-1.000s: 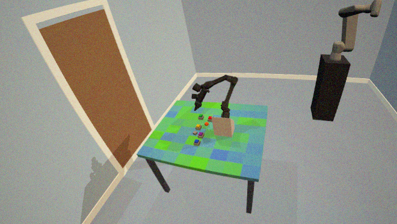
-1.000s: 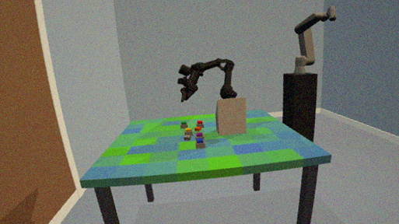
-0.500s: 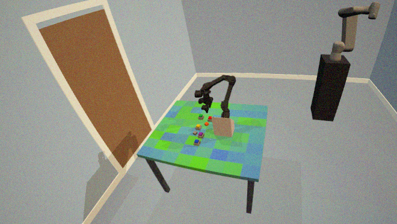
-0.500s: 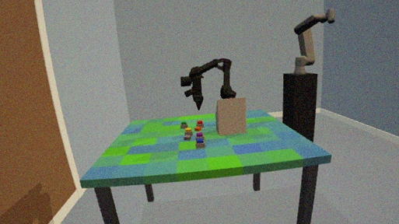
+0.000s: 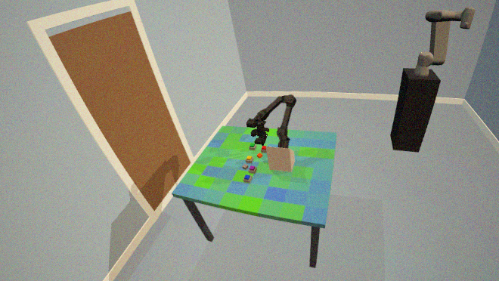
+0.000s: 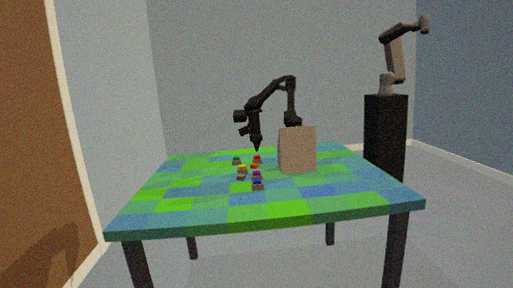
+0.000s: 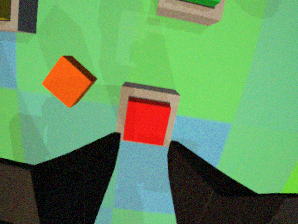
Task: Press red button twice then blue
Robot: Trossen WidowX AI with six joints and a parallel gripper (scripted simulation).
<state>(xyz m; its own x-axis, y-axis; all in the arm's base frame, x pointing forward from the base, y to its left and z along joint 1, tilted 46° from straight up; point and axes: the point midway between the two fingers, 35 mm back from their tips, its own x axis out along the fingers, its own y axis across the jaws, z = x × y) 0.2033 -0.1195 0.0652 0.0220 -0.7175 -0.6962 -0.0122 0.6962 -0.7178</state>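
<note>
The red button is 4 cm below my gripper tip. Round my gripper tip: orange block (7 cm to the left, 6 cm below, 2 cm ahead); then green button (11 cm ahead, 4 cm below, 2 cm to the right); then yellow button (14 cm to the left, 8 cm ahead, 4 cm below).
</note>
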